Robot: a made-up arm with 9 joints. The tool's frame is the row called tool.
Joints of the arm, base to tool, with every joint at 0 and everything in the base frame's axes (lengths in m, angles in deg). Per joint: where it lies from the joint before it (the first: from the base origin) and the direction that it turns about. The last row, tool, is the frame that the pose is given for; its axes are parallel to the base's.
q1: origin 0 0 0.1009 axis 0 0 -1
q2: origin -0.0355 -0.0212 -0.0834 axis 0 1 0
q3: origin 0.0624 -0.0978 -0.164 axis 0 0 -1
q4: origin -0.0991 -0.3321 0.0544 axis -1 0 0
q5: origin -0.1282 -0.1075 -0.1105 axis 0 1 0
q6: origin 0.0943 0.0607 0.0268 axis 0 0 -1
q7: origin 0.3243 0.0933 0.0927 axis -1 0 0
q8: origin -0.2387 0.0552 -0.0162 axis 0 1 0
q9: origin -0.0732 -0.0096 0.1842 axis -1 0 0
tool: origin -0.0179 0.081 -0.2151
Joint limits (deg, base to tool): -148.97..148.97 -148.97..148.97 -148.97..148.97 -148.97..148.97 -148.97..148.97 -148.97..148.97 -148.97..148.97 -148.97..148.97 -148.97..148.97
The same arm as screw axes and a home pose.
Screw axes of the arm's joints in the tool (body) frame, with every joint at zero. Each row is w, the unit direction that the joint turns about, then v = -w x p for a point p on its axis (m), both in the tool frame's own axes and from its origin. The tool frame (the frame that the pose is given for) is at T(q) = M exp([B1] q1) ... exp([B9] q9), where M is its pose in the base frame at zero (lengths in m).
B1: w 0 0 -1 v -0.2780 0.1116 0.0000
B2: w 0 1 0 v -0.1477 0.0000 0.0761
B3: w 0 0 -1 v -0.1590 0.1385 0.0000
B4: w -1 0 0 v 0.0000 -0.0381 -0.1731
B5: w 0 1 0 v 0.0724 0.0000 -0.0888
B6: w 0 0 -1 v 0.2199 0.0055 0.0000
B7: w -1 0 0 v 0.0000 -0.0471 -0.1266
B8: w 0 1 0 v -0.0309 0.0000 0.0911
B9: w -1 0 0 v 0.0000 -0.2151 -0.0810
M =
1 0 0 -0.1116
0 1 0 -0.2780
0 0 1 -0.1302
0 0 0 1
Joint limits (rad, base to tool): -2.6000..2.6000 -2.6000..2.6000 -2.6000..2.6000 -2.6000..2.6000 -2.6000..2.6000 -2.6000..2.6000 -2.6000..2.6000 -2.6000..2.6000 -2.6000..2.6000

